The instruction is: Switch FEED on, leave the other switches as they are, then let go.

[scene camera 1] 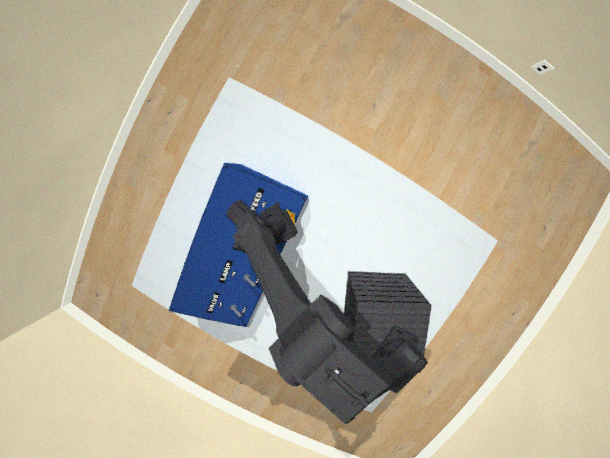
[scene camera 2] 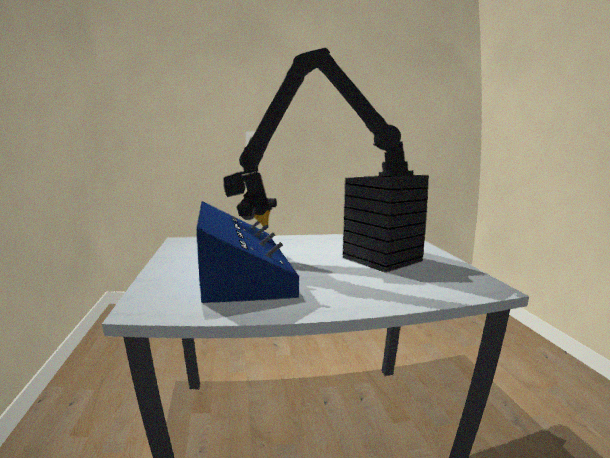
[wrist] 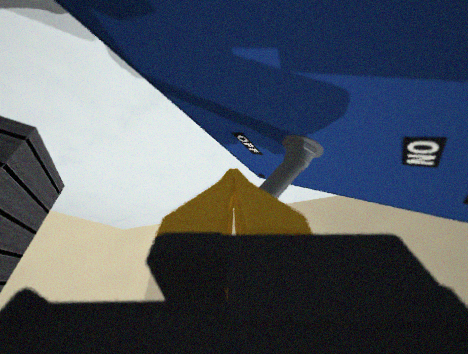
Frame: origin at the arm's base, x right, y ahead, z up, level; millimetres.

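Seen in the pictures: gripper, between the fingertips: (scene camera 1: 293, 215) (wrist: 233, 176); arm's base, origin of its link: (scene camera 1: 394, 349) (scene camera 2: 395, 175).
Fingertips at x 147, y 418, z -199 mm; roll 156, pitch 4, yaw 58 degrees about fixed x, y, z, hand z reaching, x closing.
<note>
Pixels of each thing's top centre, then the offset from my fingertips to it. "pt": a spot on its surface instead.
- FEED label, centre of its top: (scene camera 1: 255, 201) dx -14, dy +113, dz +37 mm
- grey FEED lever, centre of its top: (wrist: 275, 218) dx -7, dy +32, dz +37 mm
- OFF label, a spot on its surface: (wrist: 247, 144) pt dx -6, dy +14, dz -19 mm
- LAMP lever, centre of its top: (scene camera 1: 249, 283) dx -247, dy +13, dz +36 mm
- VALVE lever, centre of its top: (scene camera 1: 235, 314) dx -366, dy +3, dz +36 mm
The blue switch box (scene camera 1: 210, 240) (scene camera 2: 245, 280) (wrist: 360, 30) has a sloped face with labelled levers. The FEED label (scene camera 1: 256, 199) shows beside the arm in scene camera 1. In the wrist view the grey FEED lever (wrist: 284, 176) leans toward the OFF label (wrist: 247, 144), away from the ON label (wrist: 424, 152). Its free end is hidden behind my yellow fingertips. My gripper (scene camera 1: 291, 217) (scene camera 2: 263, 219) (wrist: 233, 176) is shut and empty, close to this lever; whether they touch cannot be told. The LAMP lever (scene camera 1: 250, 281) and VALVE lever (scene camera 1: 236, 311) lean toward the box's low side.
The arm covers the DRIVE label and lever in scene camera 1. The neighbouring levers stand in a row along the sloped face. The dark ribbed pedestal (scene camera 1: 390, 305) (scene camera 2: 385, 225) (wrist: 25, 175) carries the arm on the white table (scene camera 1: 350, 200) (scene camera 2: 350, 322).
</note>
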